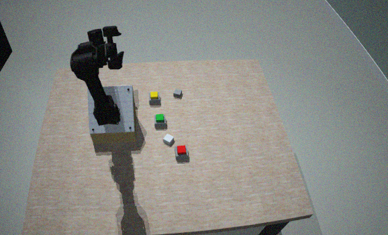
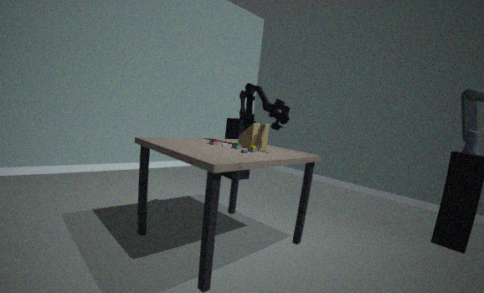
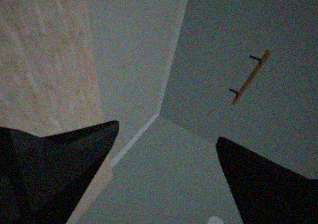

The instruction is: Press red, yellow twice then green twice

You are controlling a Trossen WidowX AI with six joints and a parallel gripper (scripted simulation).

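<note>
Right now the red button is 42 cm to the right of my gripper tip, 28 cm ahead of it and 19 cm below it. Also, from my gripper tip: green button: 27 cm to the right, 20 cm below, 18 cm ahead.
</note>
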